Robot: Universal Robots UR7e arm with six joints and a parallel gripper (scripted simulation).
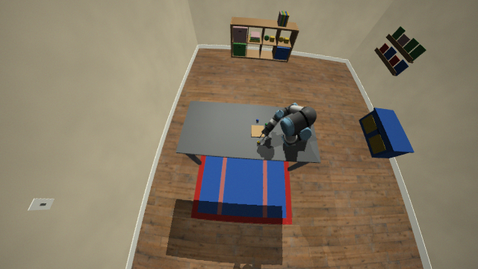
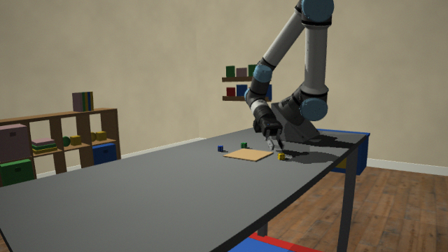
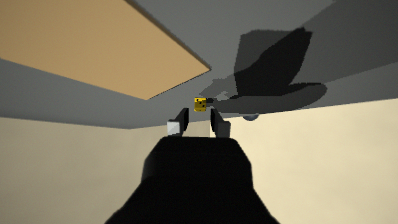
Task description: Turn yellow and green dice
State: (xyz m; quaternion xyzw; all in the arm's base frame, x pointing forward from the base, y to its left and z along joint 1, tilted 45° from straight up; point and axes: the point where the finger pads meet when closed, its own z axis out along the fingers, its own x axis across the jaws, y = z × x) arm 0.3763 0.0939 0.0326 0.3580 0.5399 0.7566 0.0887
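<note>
Now: hand 3 cm short of the yellow die, 3 cm to the right of it and 3 cm above it. Round my hand: tan mat (3 cm ahead, 10 cm to the right, 4 cm below); blue die (2 cm ahead, 24 cm to the right, 3 cm below); green die (8 cm behind, 18 cm to the right, 3 cm below).
</note>
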